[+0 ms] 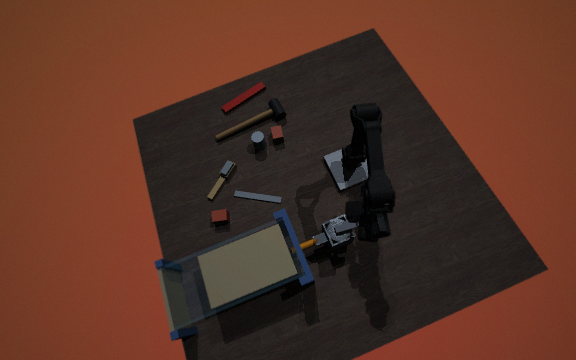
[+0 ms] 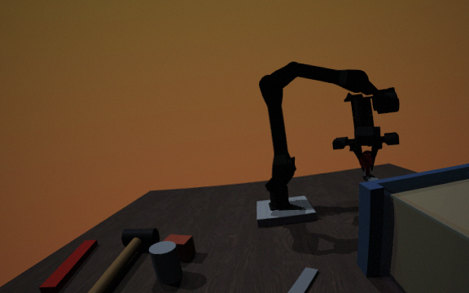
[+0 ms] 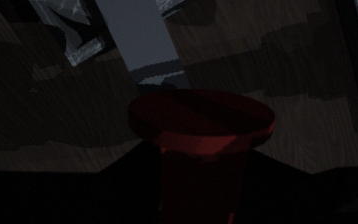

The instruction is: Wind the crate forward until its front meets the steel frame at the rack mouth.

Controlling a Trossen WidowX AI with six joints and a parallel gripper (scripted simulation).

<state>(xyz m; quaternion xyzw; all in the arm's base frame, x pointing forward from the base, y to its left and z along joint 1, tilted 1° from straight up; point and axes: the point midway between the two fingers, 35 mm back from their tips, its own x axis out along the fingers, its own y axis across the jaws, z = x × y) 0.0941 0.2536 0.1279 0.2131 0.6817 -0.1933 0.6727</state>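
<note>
Right now the winch handle is 40 mm ahead of my gripper tip, 10 mm to the right of it and 10 mm below it. From my gripper tip the other things lie so: red knob (20 mm above); then blue steel frame (260 mm ahead, 20 mm to the right, 10 mm below); then winch (80 mm below, 80 mm ahead, 20 mm to the right).
</note>
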